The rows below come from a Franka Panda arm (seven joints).
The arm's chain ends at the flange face. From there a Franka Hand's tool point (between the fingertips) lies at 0.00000 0.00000 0.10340 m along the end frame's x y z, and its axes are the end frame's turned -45 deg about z.
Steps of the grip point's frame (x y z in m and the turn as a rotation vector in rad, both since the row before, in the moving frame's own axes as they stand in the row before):
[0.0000, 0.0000, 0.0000, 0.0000, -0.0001, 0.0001]
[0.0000, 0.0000, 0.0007, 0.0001, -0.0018, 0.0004]
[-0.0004, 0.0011, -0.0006, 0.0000, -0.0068, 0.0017]
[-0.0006, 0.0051, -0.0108, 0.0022, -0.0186, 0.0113]
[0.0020, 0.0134, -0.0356, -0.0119, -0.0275, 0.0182]
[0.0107, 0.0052, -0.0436, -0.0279, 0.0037, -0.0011]
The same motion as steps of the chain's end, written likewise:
[0.0000, 0.0000, 0.0000, -0.0001, -0.0001, 0.0001]
[0.0001, -0.0001, 0.0007, -0.0012, -0.0013, 0.0004]
[0.0010, 0.0006, -0.0006, -0.0048, -0.0048, 0.0017]
[0.0047, 0.0028, -0.0108, -0.0116, -0.0147, 0.0113]
[0.0121, 0.0052, -0.0356, -0.0279, -0.0110, 0.0182]
[0.0089, -0.0057, -0.0436, -0.0171, 0.0223, -0.0011]

